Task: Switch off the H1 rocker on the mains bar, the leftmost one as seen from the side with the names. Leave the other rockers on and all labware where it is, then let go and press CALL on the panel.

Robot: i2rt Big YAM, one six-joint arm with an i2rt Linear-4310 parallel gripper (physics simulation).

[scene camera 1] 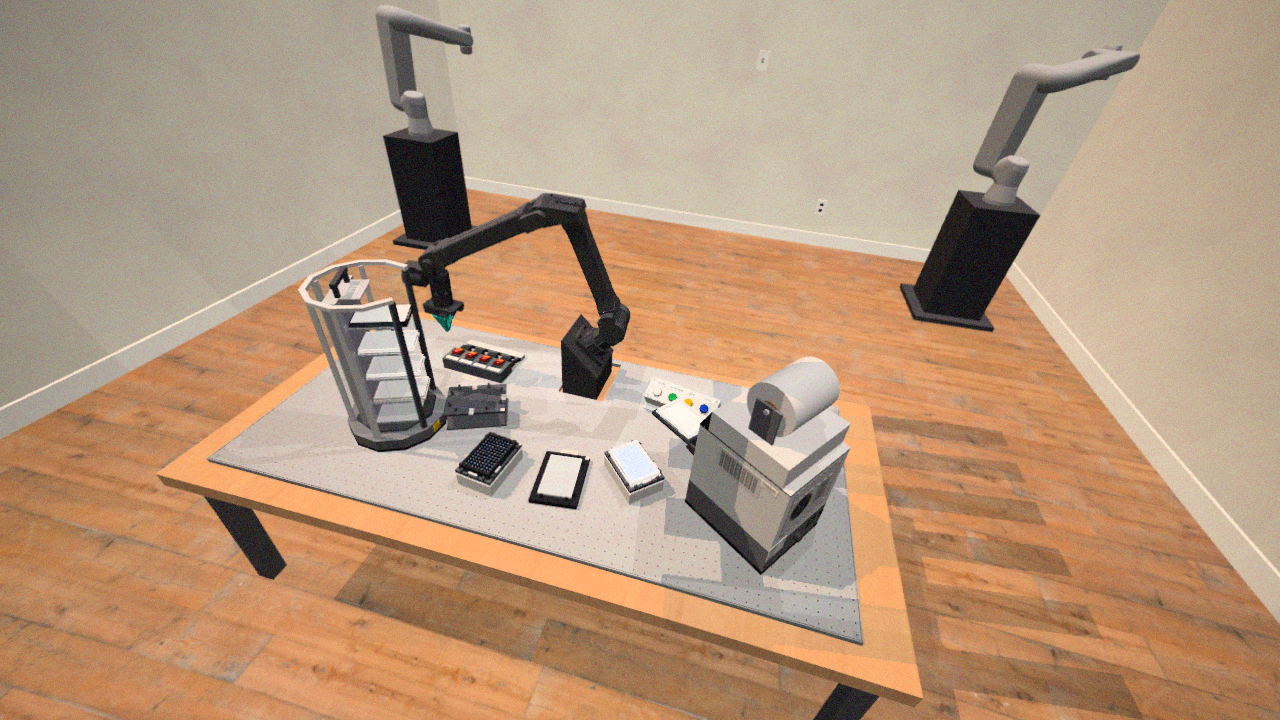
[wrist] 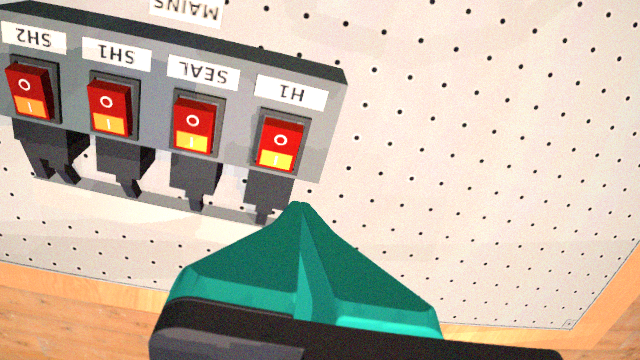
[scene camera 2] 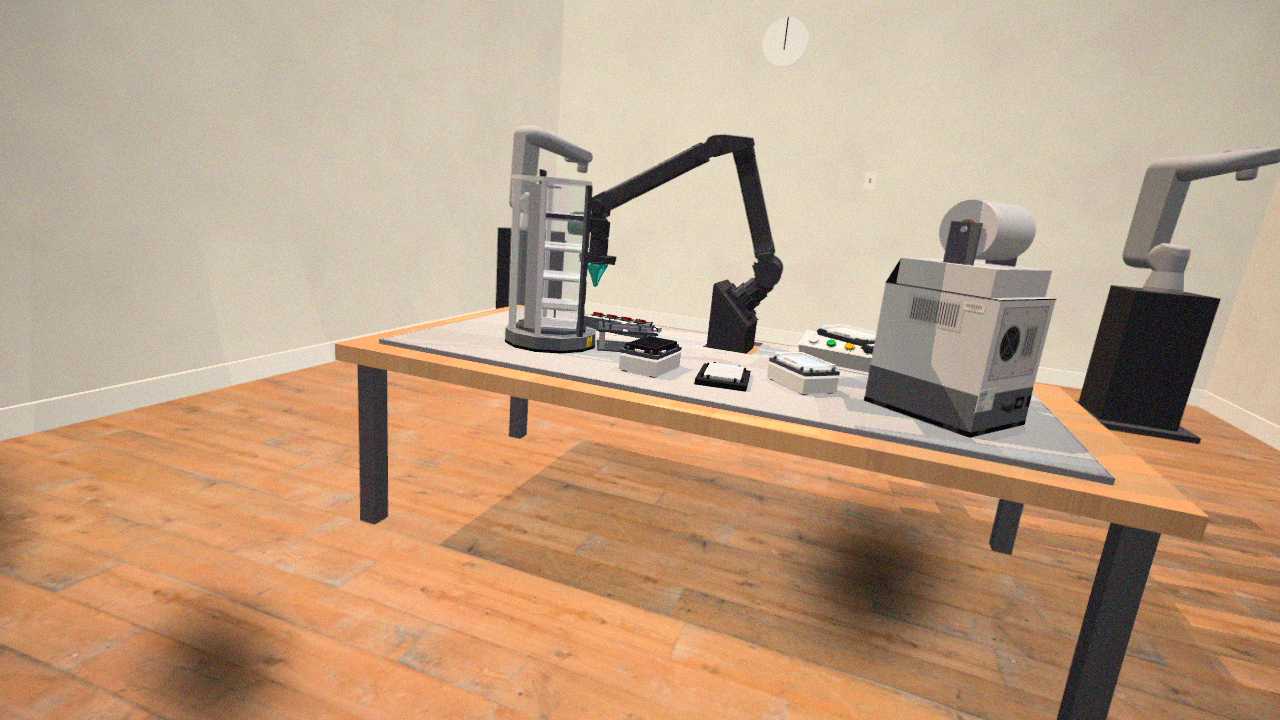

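Where they show: gripper, fingertip midpoint: (scene camera 1: 448,330) (wrist: 297,216) (scene camera 2: 595,286); arm's base at its link origin: (scene camera 1: 590,346) (scene camera 2: 738,303).
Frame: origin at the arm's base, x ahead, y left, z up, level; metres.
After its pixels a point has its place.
The mains bar (scene camera 1: 503,370) {x 0.086, y -0.260, z -0.094 m} (wrist: 322,131) {x 0.056, y -0.460, z -0.092 m} lies at the back left of the table. In the wrist view its labels are upside down. The H1 rocker (scene camera 1: 457,351) {x 0.054, y -0.433, z -0.081 m} (wrist: 280,142) {x 0.051, y -0.437, z -0.080 m} is at the bar's right end there, with its O half red and I half yellow. The SEAL (wrist: 193,125) {x 0.054, y -0.387, z -0.080 m}, SH1 (wrist: 108,107) {x 0.059, y -0.338, z -0.081 m} and SH2 (wrist: 30,91) {x 0.063, y -0.290, z -0.081 m} rockers look alike in position. My gripper (scene camera 1: 446,328) {x 0.061, y -0.447, z 0.002 m} (scene camera 2: 596,284) {x 0.061, y -0.447, z 0.002 m} (wrist: 297,216) {x 0.061, y -0.447, z 0.002 m} is shut and empty, its teal tips above the bar's H1 end, apart from it. The panel (scene camera 1: 680,399) (scene camera 2: 836,356) {x 0.103, y 0.303, z -0.099 m} has white, green, yellow and blue buttons; CALL is not legible.
A tall plate carousel (scene camera 1: 401,433) {x 0.428, y -0.384, z -0.079 m} (scene camera 2: 547,340) {x 0.450, y -0.411, z -0.099 m} stands left beside the arm's end. A dark grey block (scene camera 1: 476,407) {x 0.289, y -0.244, z -0.072 m}, a black-topped plate (scene camera 1: 489,454) {x 0.444, y -0.128, z -0.066 m}, a white plate (scene camera 1: 561,474) {x 0.421, y 0.054, z -0.110 m} and a pale blue plate (scene camera 1: 635,463) {x 0.373, y 0.236, z -0.064 m} lie in front. A sealer (scene camera 1: 747,501) {x 0.501, y 0.506, z 0.041 m} (scene camera 2: 921,331) {x 0.465, y 0.459, z 0.053 m} stands right, near the panel.
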